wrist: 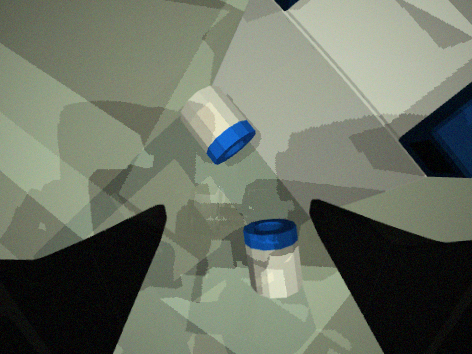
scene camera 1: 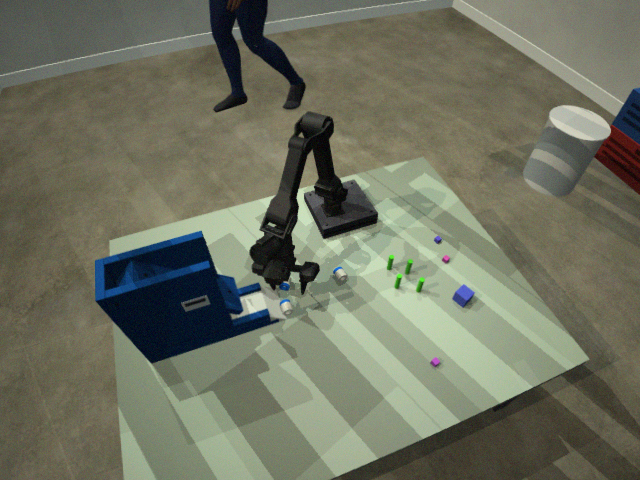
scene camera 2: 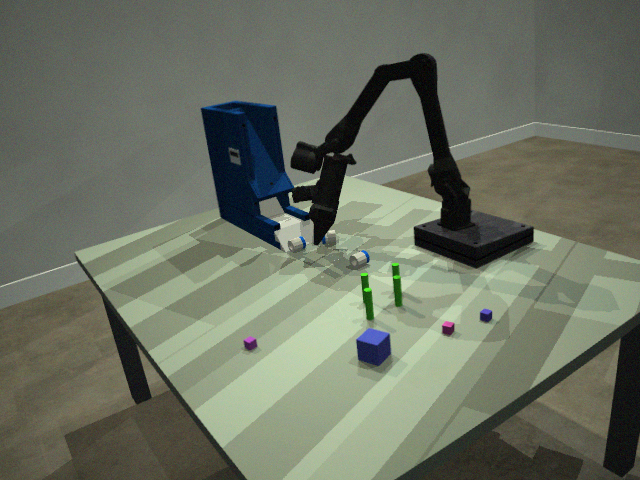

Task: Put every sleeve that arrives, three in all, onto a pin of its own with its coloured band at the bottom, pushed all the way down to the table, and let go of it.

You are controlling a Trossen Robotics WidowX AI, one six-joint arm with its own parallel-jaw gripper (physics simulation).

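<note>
Three white sleeves with blue bands lie on their sides. One sleeve [scene camera 1: 285,308] [scene camera 2: 295,244] [wrist: 207,112] lies by the chute's lower end. A second sleeve [scene camera 1: 284,285] [scene camera 2: 330,237] [wrist: 275,272] lies between the open fingers' outlines in the wrist view, nearer the right finger, its band toward the first sleeve; the gripper partly hides it in scene camera 1. A third sleeve [scene camera 1: 340,275] [scene camera 2: 358,259] lies apart, toward the pins. Several bare green pins [scene camera 1: 408,267] [scene camera 2: 397,291] stand upright. My gripper [scene camera 1: 289,290] [wrist: 238,209] is open and empty, low above the table, pointing down.
A tall blue dispenser [scene camera 1: 170,315] [scene camera 2: 232,180] with a pale chute [scene camera 1: 250,304] [wrist: 310,85] stands beside the gripper. A large blue cube [scene camera 1: 463,295] [scene camera 2: 373,346] and small cubes, one magenta [scene camera 1: 435,362] [scene camera 2: 250,343], lie beyond the pins. A person stands behind the table.
</note>
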